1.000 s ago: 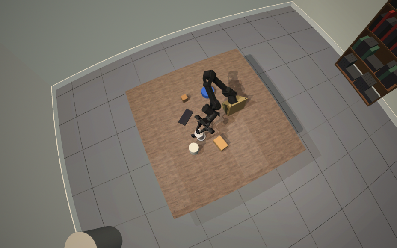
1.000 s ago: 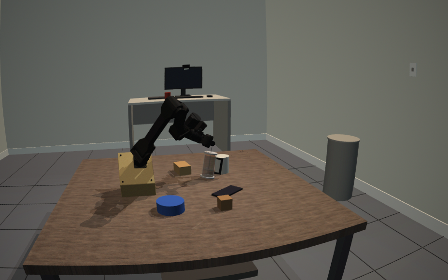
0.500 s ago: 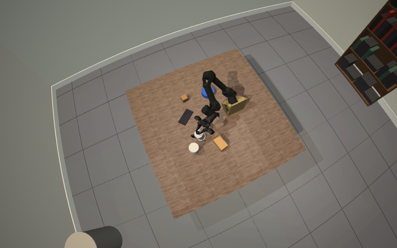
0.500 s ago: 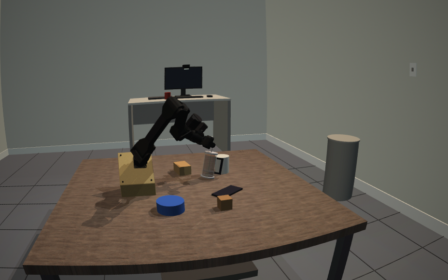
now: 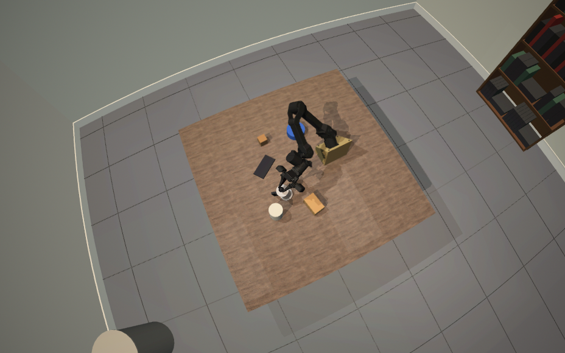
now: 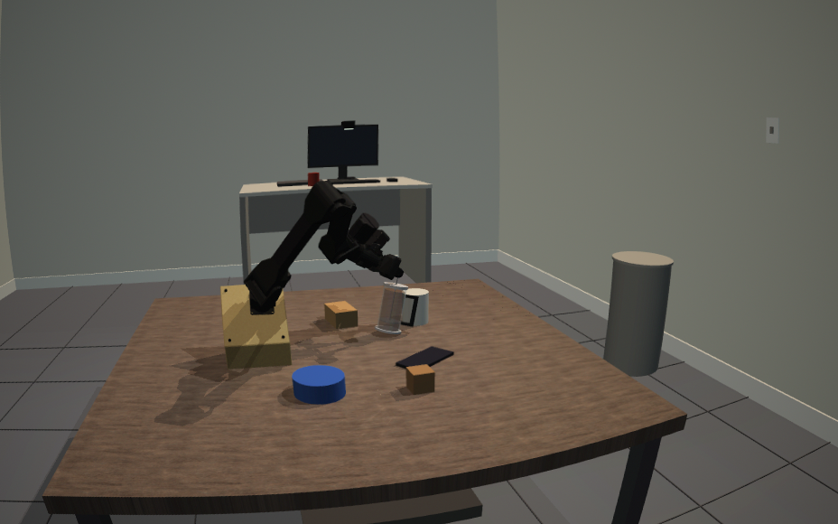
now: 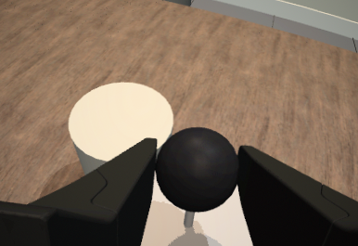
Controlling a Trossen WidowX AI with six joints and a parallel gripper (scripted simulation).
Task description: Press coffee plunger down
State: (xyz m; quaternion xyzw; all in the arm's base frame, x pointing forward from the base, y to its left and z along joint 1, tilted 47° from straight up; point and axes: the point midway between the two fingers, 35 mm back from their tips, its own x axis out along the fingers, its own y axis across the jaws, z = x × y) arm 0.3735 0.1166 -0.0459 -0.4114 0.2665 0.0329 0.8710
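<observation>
The coffee press is 9 cm below my gripper tip, 1 cm to the right of it and 1 cm behind it. Also, from my gripper tip: small brown cube 41 cm to the right, 15 cm below, 7 cm behind; black flat slab 24 cm to the right, 17 cm below; white mug 13 cm below, 7 cm to the left, 6 cm ahead.
</observation>
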